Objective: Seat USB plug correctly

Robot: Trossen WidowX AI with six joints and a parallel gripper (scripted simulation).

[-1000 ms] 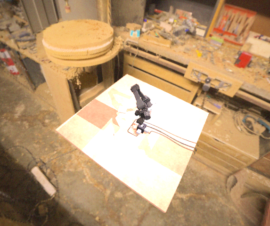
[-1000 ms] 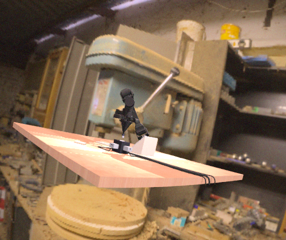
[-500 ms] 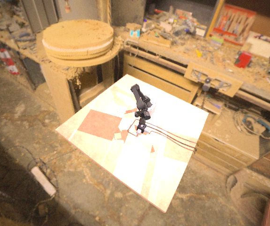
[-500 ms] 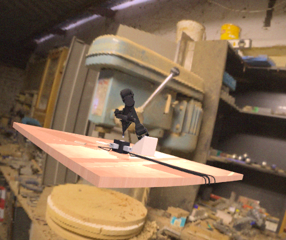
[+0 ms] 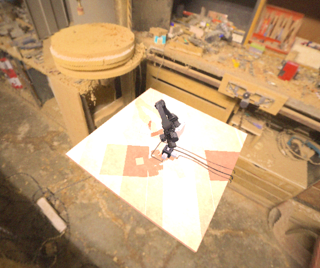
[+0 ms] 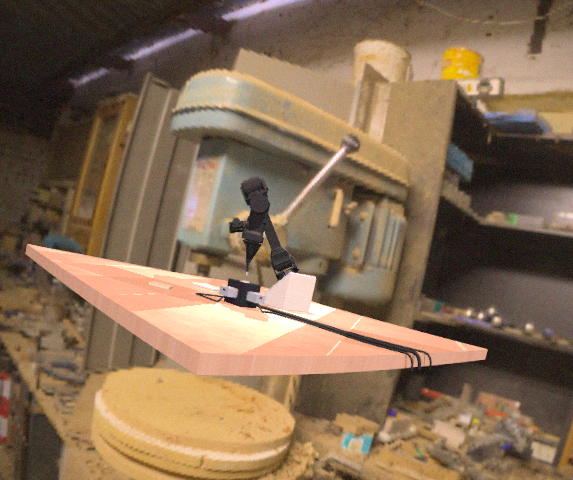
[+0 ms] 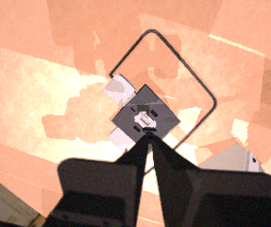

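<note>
Now: the dark USB plug 2 cm below my gripper tip. The rest, counted from my gripper tip: pale flat piece (21 cm ahead, 15 cm to the right, 13 cm below).
</note>
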